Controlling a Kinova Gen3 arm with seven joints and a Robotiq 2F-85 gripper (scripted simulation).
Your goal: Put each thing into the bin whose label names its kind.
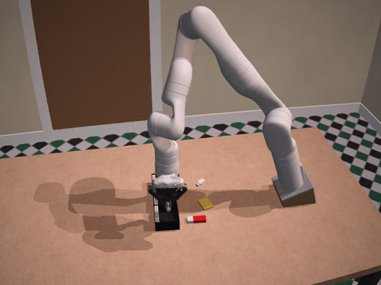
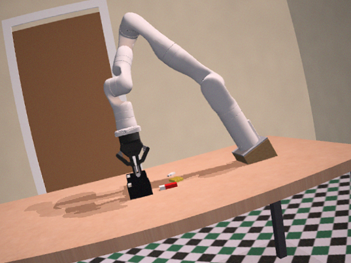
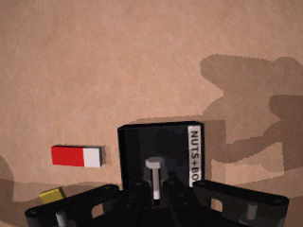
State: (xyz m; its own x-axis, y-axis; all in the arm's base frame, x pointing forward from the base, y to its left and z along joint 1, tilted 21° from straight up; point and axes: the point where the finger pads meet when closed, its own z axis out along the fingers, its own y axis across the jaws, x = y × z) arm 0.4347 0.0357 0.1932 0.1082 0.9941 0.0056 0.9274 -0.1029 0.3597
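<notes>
The red-and-white block is 90 mm behind my hand, 20 mm to the left of it and 80 mm below it. Also, from my hand: bolt (10 mm to the left, 20 mm below); then red battery (30 mm behind, 170 mm to the right, 80 mm below); then yellow block (150 mm behind, 50 mm to the right, 90 mm below).
</notes>
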